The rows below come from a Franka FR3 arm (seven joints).
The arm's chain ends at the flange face. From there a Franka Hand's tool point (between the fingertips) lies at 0.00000 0.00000 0.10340 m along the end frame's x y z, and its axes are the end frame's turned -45 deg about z.
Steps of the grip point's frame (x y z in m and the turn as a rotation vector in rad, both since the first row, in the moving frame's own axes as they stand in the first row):
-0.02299, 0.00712, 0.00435, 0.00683, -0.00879, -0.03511
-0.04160, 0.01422, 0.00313, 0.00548, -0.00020, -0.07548
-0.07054, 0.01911, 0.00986, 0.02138, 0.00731, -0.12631
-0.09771, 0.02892, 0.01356, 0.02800, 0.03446, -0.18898
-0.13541, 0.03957, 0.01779, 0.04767, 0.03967, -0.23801
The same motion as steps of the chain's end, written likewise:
-0.01008, 0.02113, 0.00436, -0.00139, -0.01105, -0.03511
-0.01893, 0.03984, 0.00313, 0.00373, -0.00402, -0.07548
-0.03521, 0.06542, 0.00989, 0.02029, -0.00995, -0.12631
-0.04868, 0.09412, 0.01366, 0.04417, 0.00457, -0.18898
-0.06643, 0.12998, 0.01799, 0.06176, -0.00566, -0.23801

